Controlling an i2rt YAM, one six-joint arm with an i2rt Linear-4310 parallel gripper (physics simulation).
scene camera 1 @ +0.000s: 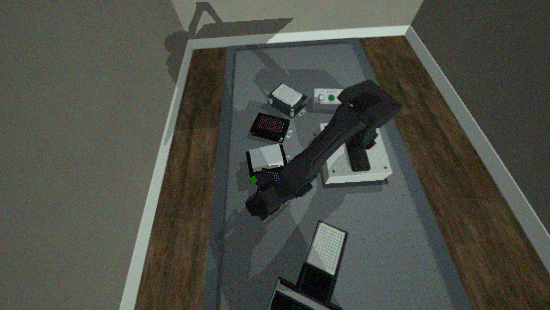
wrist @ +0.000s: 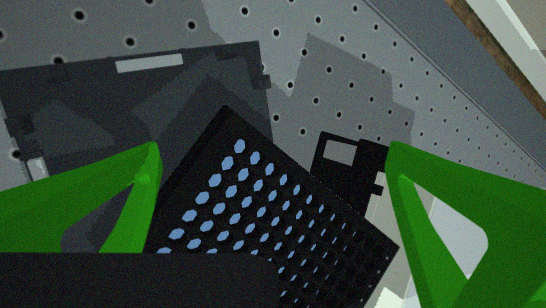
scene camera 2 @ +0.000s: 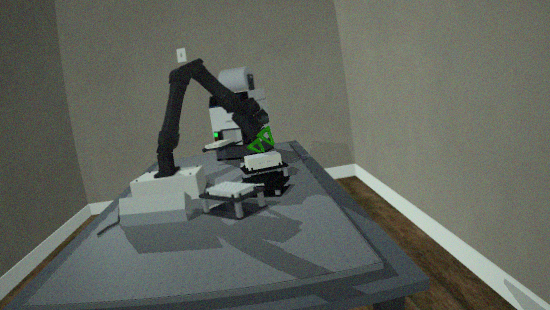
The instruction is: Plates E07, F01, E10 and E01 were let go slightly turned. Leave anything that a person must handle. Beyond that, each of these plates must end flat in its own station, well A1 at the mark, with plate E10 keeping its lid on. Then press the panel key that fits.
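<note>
My gripper (scene camera 1: 267, 192) (scene camera 2: 263, 149) (wrist: 273, 154) is open, its green fingers on either side of a black plate with blue wells (scene camera 1: 273, 175) (wrist: 250, 212). That plate lies strongly turned against its dark station (wrist: 90, 100) and reaches toward the neighbouring one; whether it is tipped is unclear. A smooth-topped white plate (scene camera 1: 266, 156) (scene camera 2: 262, 160) sits beside it. A black plate with red wells (scene camera 1: 270, 123) and a white welled plate (scene camera 1: 287, 93) (scene camera 2: 232, 188) stand farther along the row. Another white plate (scene camera 1: 327, 247) (scene camera 2: 222, 144) lies at the instrument. Plate labels are unreadable.
The key panel (scene camera 1: 327, 96) shows a white and a green key; the arm hides its other end. The white robot base (scene camera 1: 352, 175) (scene camera 2: 167, 185) stands beside the row. The instrument (scene camera 1: 300, 300) (scene camera 2: 221, 117) has a green light.
</note>
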